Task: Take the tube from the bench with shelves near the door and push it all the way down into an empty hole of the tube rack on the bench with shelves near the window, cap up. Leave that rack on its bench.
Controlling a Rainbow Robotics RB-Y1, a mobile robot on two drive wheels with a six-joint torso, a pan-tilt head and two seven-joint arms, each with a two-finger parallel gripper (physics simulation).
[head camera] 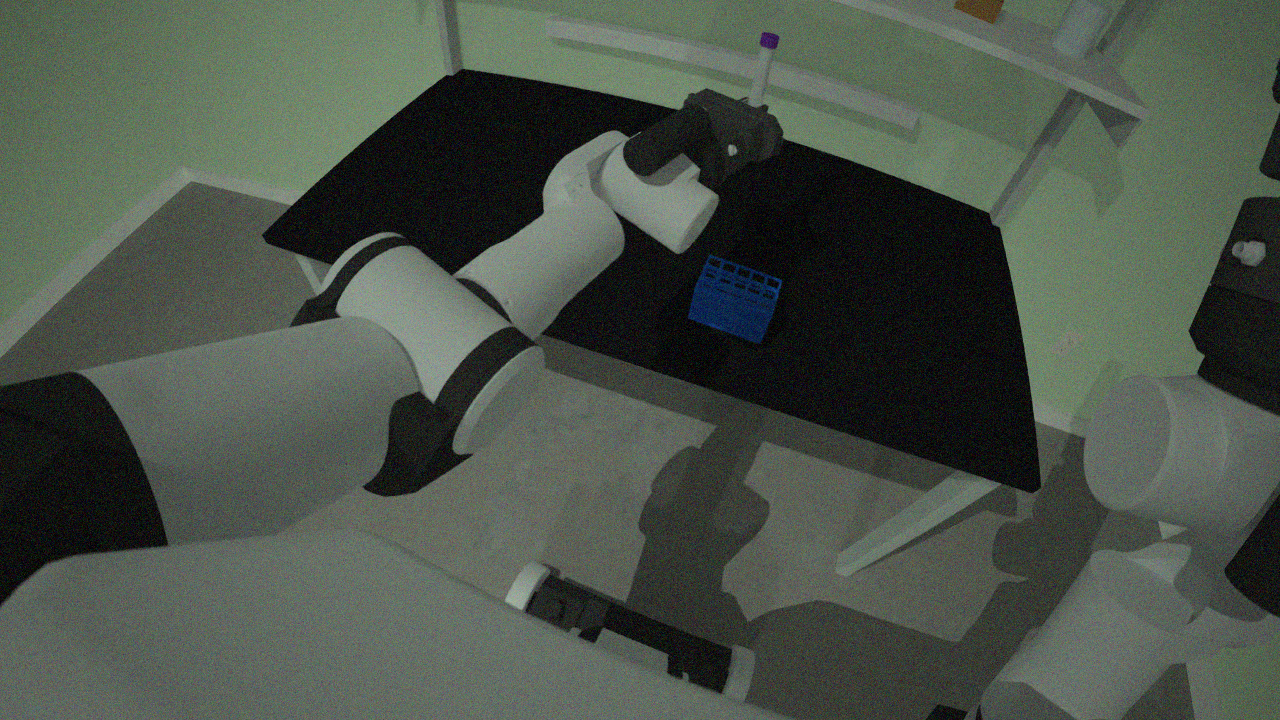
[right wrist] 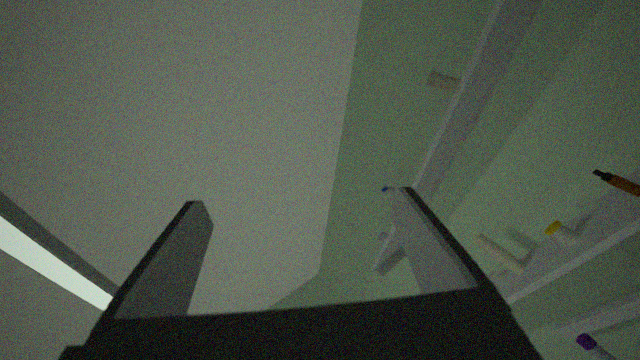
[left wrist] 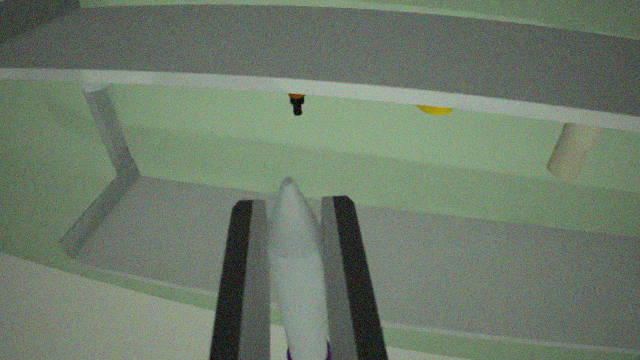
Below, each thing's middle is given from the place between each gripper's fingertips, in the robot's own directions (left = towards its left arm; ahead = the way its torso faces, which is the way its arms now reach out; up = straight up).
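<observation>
My right gripper is 30 cm short of the blue tube rack (head camera: 721, 310) and 25 cm to the right of it, and it is 70 cm above the rack.
As for my left gripper, it is 5 cm to the left of the blue tube rack, 3 cm past it and 31 cm above it.
</observation>
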